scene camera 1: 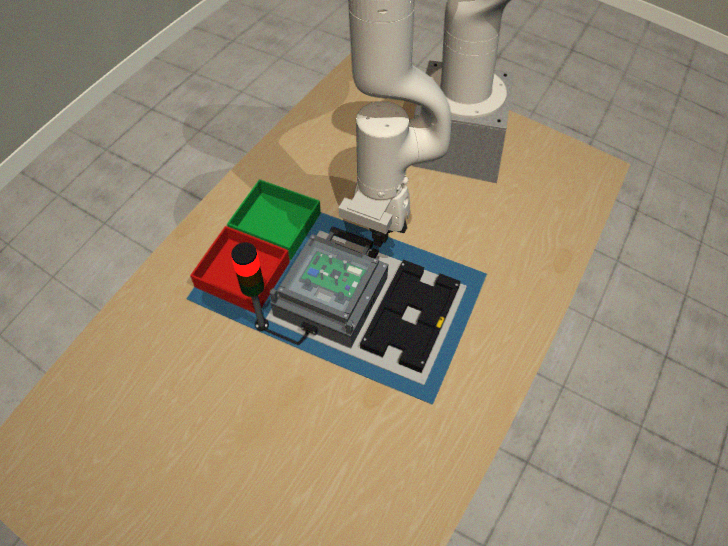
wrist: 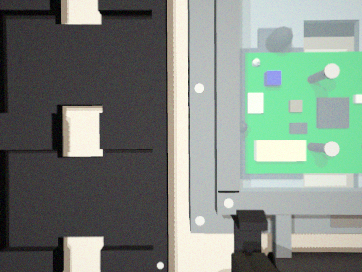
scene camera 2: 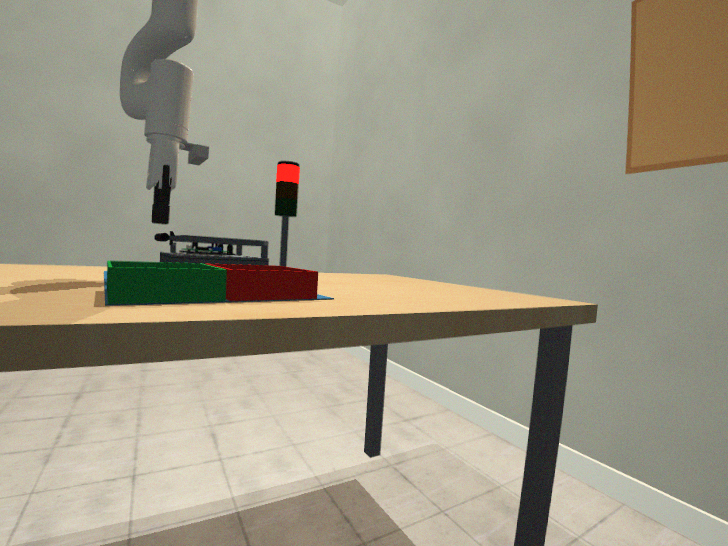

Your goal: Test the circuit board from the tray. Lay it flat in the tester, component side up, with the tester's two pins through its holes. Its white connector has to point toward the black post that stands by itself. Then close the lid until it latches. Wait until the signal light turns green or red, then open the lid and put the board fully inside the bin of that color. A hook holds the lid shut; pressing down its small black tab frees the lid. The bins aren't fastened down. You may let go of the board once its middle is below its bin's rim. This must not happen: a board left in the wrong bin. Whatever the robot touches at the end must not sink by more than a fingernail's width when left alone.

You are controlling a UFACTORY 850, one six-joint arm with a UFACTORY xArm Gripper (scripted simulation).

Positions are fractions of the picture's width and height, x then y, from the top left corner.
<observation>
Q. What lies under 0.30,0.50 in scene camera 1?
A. A red bin.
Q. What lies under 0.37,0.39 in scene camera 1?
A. A green bin.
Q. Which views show the green bin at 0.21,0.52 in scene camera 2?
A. Scene camera 1 and scene camera 2 only.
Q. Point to a tester lid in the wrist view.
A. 0.77,0.30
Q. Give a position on a black latch block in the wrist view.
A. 0.69,0.83
</observation>
